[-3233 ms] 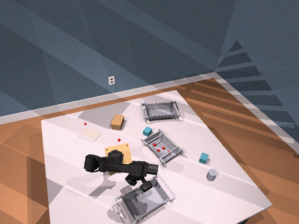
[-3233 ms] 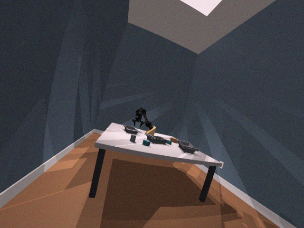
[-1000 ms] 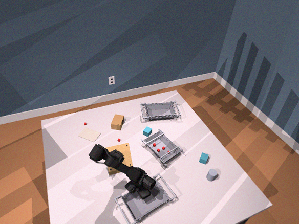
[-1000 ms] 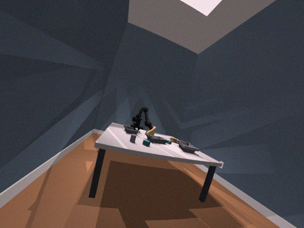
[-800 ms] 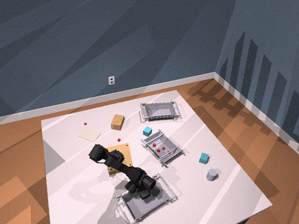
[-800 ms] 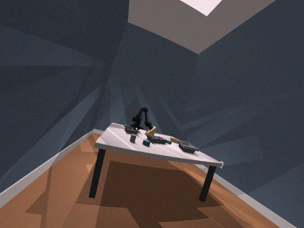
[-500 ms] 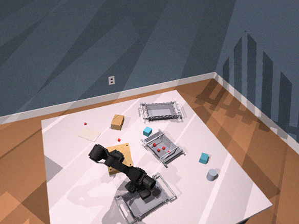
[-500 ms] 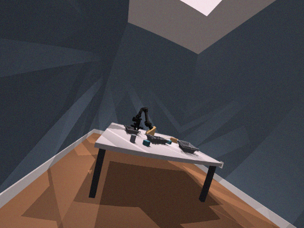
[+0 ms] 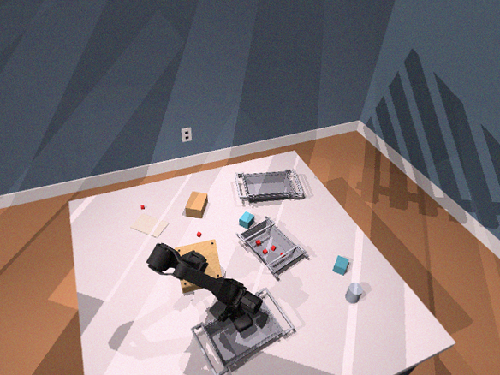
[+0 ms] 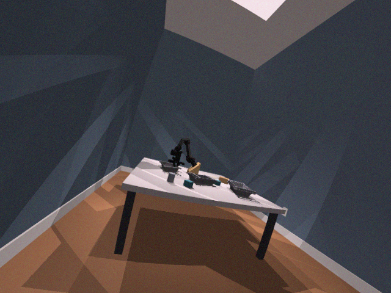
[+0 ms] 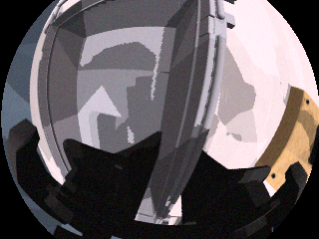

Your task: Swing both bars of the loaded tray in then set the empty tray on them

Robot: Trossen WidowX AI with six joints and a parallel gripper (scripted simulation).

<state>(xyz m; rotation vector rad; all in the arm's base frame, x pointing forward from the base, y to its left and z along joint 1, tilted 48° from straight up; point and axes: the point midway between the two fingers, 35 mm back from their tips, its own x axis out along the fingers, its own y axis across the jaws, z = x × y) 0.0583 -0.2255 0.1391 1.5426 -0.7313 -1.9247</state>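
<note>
The plastic tray lies 1 cm ahead of my gripper tip, 7 cm to the right of it and 3 cm above it. Also, from my gripper tip: tan block 10 cm ahead, 62 cm to the left, 1 cm above; grey cylinder 49 cm ahead, 13 cm to the right, 1 cm above; flat cream card 15 cm behind, 61 cm to the left, 2 cm below.
</note>
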